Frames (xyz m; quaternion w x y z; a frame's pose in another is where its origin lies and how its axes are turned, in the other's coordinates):
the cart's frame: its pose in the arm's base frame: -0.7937 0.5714 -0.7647 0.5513 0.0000 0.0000 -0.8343
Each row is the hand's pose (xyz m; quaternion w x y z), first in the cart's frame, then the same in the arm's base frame.
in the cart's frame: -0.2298 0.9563 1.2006 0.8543 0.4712 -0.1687 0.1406
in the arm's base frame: 0.1761 0.4078 0.4359 0.5883 0.1190 -0.4861 -0.6352
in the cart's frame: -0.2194 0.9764 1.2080 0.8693 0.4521 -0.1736 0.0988
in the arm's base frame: 0.1905 0.3904 0.4433 0.5617 0.1044 -0.4729 -0.6708
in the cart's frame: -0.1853 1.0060 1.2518 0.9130 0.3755 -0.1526 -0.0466
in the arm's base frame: 0.2044 0.3474 0.4871 0.4645 0.0797 -0.3974 -0.7874
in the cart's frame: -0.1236 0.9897 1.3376 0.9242 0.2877 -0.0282 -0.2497
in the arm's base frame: 0.1652 0.2970 0.5729 0.3012 0.1351 -0.2556 -0.9087
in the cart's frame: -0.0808 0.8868 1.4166 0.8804 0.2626 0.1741 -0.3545
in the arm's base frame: 0.0538 0.2980 0.6519 0.1896 0.2900 -0.1231 -0.9299
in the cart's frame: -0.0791 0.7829 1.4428 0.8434 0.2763 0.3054 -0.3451
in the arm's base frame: -0.0425 0.3372 0.6781 0.1770 0.4071 -0.0621 -0.8939
